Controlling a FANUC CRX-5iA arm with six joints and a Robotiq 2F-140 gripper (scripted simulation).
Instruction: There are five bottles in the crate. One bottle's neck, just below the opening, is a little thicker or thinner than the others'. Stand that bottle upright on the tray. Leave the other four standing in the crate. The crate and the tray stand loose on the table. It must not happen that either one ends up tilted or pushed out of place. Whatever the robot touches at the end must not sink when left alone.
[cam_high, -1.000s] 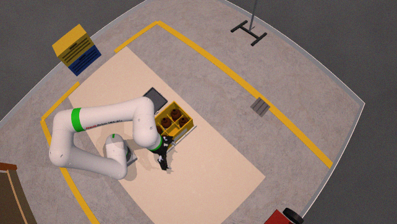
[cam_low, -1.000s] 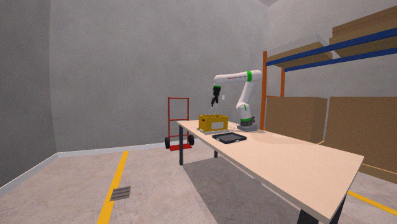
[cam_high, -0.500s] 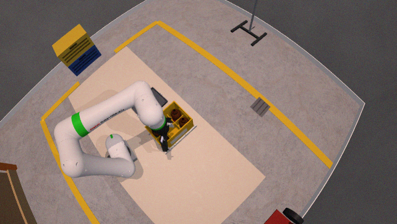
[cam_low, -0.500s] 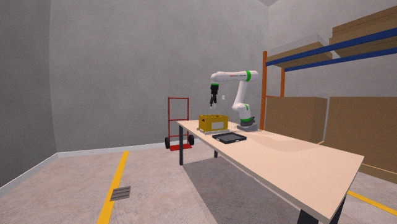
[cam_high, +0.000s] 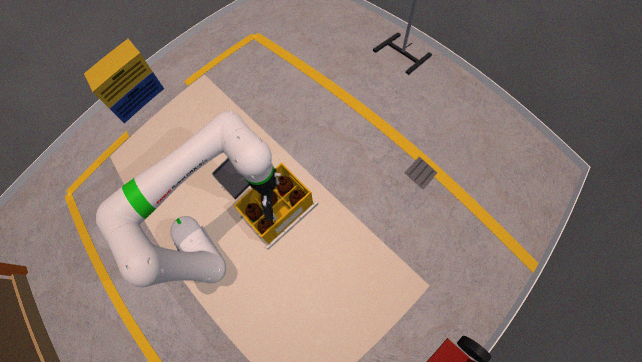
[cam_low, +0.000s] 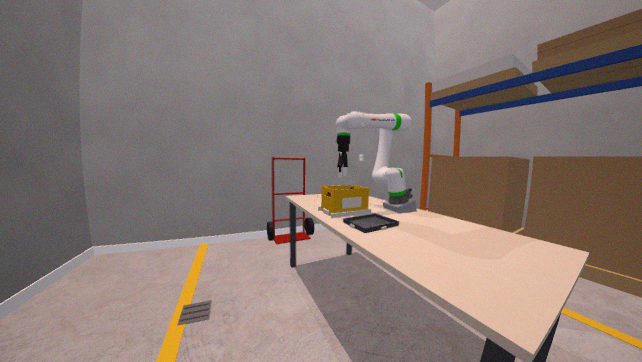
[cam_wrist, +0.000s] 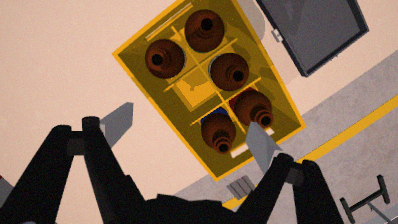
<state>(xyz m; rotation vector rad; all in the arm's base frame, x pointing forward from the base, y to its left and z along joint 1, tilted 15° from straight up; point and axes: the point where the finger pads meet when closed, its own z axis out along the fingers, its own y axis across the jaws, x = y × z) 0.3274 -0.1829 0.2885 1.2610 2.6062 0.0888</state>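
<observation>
Right now my hand is 10 mm short of the yellow crate, 40 mm to the right of it and 170 mm above it. The rest, counted from my hand: dark tray: 50 mm ahead, 330 mm to the left, 240 mm below; then brown bottle: 10 mm ahead, 80 mm to the left, 170 mm below.
</observation>
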